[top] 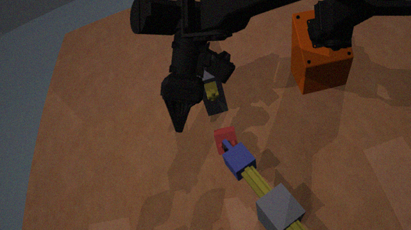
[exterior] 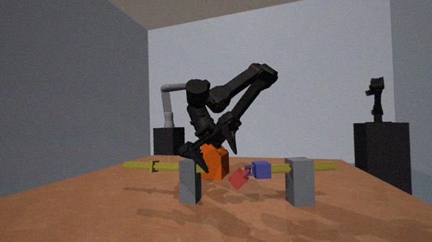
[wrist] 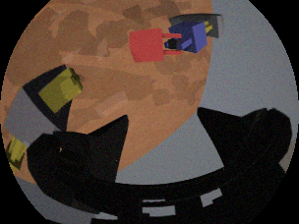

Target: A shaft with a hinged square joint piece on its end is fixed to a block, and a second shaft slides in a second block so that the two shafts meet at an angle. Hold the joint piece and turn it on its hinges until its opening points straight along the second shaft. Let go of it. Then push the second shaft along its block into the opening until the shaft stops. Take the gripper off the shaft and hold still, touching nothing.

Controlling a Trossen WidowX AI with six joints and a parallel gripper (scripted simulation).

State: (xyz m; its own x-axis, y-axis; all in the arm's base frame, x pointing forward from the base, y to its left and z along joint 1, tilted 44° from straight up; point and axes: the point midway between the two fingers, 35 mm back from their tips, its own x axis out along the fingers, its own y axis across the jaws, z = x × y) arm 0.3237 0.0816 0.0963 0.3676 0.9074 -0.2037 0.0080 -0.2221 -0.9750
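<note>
My gripper tip is now 7 cm past the red joint piece, 3 cm to the right of it and 5 cm above it.
</note>
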